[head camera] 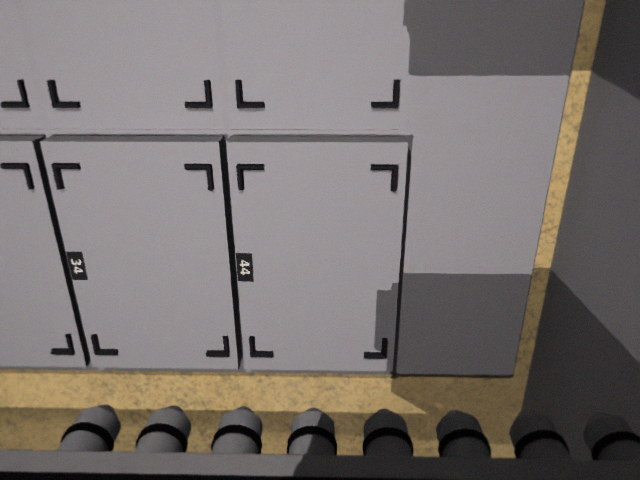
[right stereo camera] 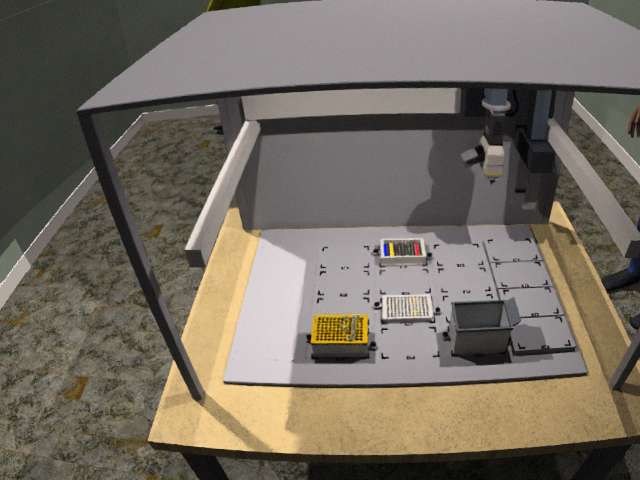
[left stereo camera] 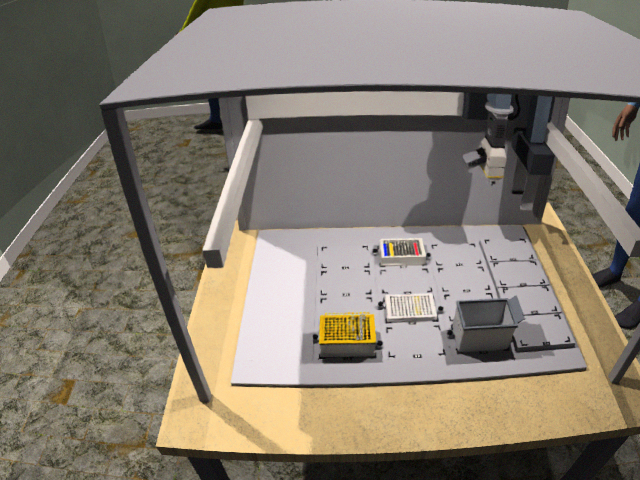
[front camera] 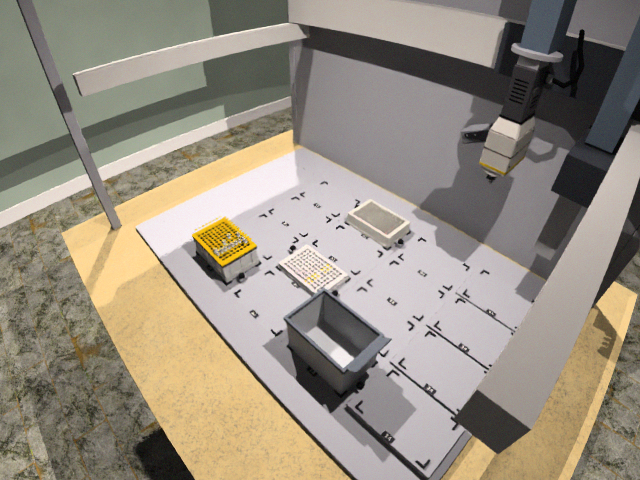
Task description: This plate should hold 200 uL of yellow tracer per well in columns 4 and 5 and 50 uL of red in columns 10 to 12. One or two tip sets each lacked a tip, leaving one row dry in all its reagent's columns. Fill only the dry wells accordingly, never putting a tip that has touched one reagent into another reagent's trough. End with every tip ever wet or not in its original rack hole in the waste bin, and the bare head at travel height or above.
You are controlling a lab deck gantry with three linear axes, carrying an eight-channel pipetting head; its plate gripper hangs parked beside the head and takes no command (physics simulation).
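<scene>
The pipetting head (front camera: 505,147) (left stereo camera: 494,160) (right stereo camera: 493,157) hangs high at the back right; its nozzles (head camera: 312,434) carry no tips. The parked plate gripper (left stereo camera: 522,199) (right stereo camera: 523,198) hangs beside it; its finger opening is unclear. The yellow tip rack (front camera: 224,241) (left stereo camera: 347,328) (right stereo camera: 339,329) stands front left, with a pale patch among its holes. The white well plate (front camera: 312,269) (left stereo camera: 410,306) (right stereo camera: 407,307) shows yellow wells with a gap between them; red wells cannot be made out. The reservoir (front camera: 378,222) (left stereo camera: 402,251) (right stereo camera: 402,251) shows blue, yellow and red troughs.
The grey waste bin (front camera: 336,335) (left stereo camera: 484,330) (right stereo camera: 479,330) stands open at the front, right of the plate, with a flared lip. Raised deck panels (head camera: 315,232) marked with corner brackets lie along the right side. Side rails (front camera: 558,330) (left stereo camera: 235,191) flank the deck.
</scene>
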